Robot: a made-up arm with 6 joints.
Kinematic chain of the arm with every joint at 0, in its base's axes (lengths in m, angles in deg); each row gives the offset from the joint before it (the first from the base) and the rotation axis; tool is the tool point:
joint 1: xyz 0 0 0.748 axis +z
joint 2: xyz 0.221 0 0 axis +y
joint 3: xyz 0 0 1.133 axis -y
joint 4: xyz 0 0 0.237 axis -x
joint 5: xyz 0.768 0 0 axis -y
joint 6: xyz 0.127 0 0 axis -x
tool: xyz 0 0 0
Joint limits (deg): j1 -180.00..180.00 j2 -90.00..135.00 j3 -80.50..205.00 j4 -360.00..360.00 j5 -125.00..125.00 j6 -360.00..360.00
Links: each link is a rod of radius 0.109 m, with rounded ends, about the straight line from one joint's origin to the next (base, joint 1, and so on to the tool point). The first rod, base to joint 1, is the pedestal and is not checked.
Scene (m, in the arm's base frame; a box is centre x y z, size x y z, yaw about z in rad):
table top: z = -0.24
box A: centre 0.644 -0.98 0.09 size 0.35 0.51 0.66 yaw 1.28
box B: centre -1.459 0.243 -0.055 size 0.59 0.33 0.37 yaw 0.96
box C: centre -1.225 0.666 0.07 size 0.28 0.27 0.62 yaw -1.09
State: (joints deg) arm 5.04 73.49 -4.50 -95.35 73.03 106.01
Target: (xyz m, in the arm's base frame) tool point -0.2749 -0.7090 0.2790
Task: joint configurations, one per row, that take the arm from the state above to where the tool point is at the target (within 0.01 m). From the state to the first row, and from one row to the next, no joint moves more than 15 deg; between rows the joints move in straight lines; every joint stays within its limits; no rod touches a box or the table.
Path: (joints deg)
1: -9.12 71.32 -7.13 -93.75 74.73 108.20
2: -23.28 69.16 -9.76 -92.16 76.43 110.39
3: -37.44 66.99 -12.39 -90.56 78.14 112.57
4: -51.60 64.82 -15.01 -88.96 79.84 114.76
5: -65.75 62.66 -17.64 -87.36 81.54 116.95
6: -79.91 60.49 -20.27 -85.77 83.24 119.14
7: -94.07 58.32 -22.90 -84.17 84.95 121.33
8: -108.23 56.16 -25.53 -82.57 86.65 123.51
9: -122.39 53.99 -28.16 -80.98 88.35 125.70
10: -136.55 51.82 -30.79 -79.38 90.05 127.89
11: -125.08 62.68 -42.67 -86.39 84.49 120.60
12: -113.61 73.54 -54.56 -93.39 78.93 113.30
13: -102.14 84.39 -66.45 -100.40 73.37 106.01

